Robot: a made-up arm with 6 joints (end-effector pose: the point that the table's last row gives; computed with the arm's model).
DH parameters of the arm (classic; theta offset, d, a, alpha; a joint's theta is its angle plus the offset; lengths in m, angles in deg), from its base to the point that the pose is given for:
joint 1: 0 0.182 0 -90
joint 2: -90 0 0.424 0
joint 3: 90 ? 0 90
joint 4: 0 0.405 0 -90
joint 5: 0 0 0 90
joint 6: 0 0.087 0 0
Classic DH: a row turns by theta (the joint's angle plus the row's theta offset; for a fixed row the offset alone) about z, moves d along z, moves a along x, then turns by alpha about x.
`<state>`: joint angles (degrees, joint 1 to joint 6).
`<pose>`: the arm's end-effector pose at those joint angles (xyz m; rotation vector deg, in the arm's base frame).
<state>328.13 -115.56 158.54 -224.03 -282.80 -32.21</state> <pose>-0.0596 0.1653 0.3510 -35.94 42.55 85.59</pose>
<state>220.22 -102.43 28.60 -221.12 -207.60 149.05</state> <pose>0.6125 0.4178 0.1529 126.15 48.69 -52.36</pose>
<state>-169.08 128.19 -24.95 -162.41 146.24 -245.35</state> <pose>-0.6488 -0.1612 -0.1115 28.75 44.72 107.88</pose>
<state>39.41 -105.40 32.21 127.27 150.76 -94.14</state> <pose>-0.6182 -0.3995 0.1399 -95.84 -107.43 -75.07</pose>
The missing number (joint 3, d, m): 0.05
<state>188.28 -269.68 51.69 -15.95 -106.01 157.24</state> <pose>-0.7038 -0.1762 -0.0712 22.50 -30.84 -4.87</pose>
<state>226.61 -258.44 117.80 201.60 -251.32 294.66</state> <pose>-0.1475 -0.1846 -0.2432 87.95 -67.92 -36.87</pose>
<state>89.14 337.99 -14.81 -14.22 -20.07 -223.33</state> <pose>-0.0644 -0.4728 0.9474 27.47 69.45 -134.43</pose>
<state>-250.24 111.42 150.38 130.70 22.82 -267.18</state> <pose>-0.0433 -0.1031 -0.0638 103.07 51.02 -32.66</pose>
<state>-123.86 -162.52 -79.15 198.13 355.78 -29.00</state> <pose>-0.1254 -0.2803 -0.4611 69.47 -103.43 27.68</pose>
